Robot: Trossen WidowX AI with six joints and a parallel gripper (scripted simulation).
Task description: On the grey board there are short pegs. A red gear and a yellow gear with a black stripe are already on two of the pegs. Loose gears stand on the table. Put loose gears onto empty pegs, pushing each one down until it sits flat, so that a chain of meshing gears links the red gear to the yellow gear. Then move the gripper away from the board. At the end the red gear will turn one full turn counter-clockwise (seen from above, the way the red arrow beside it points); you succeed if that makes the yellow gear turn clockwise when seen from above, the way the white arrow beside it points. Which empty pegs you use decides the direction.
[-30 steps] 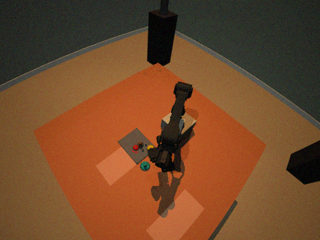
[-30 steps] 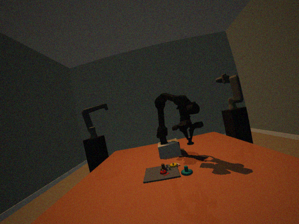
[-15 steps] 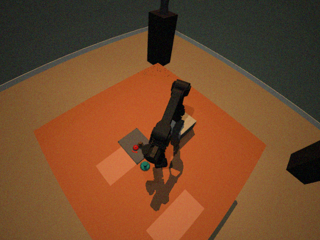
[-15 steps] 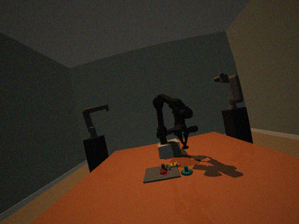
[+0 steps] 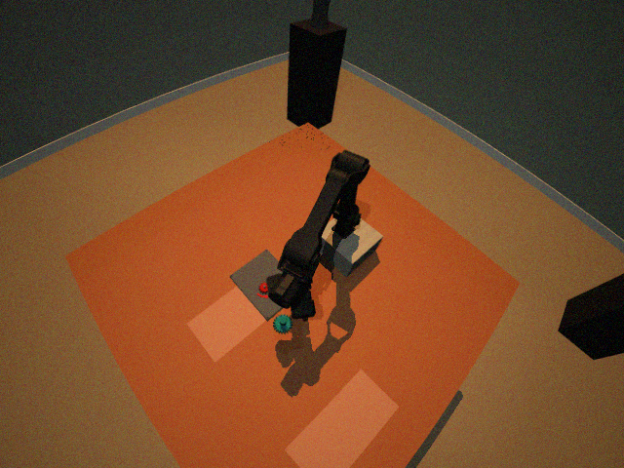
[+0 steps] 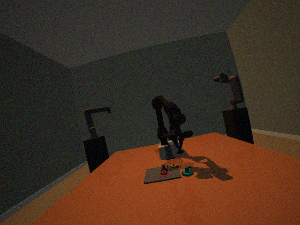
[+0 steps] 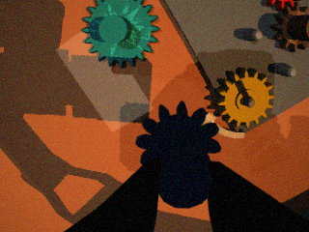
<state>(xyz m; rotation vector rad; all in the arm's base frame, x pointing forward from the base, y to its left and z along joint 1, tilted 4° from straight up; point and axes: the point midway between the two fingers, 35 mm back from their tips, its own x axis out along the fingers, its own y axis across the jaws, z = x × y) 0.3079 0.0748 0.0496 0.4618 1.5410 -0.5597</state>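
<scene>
My gripper tip is now 120 mm to the left of the orange-brown gear, 110 mm above it and 10 mm past it. From my gripper tip the other things lie so: blue gear (10 mm below); then yellow gear (120 mm below, 50 mm to the right, 40 mm behind); then teal gear (120 mm below, 70 mm ahead, 10 mm to the left).
</scene>
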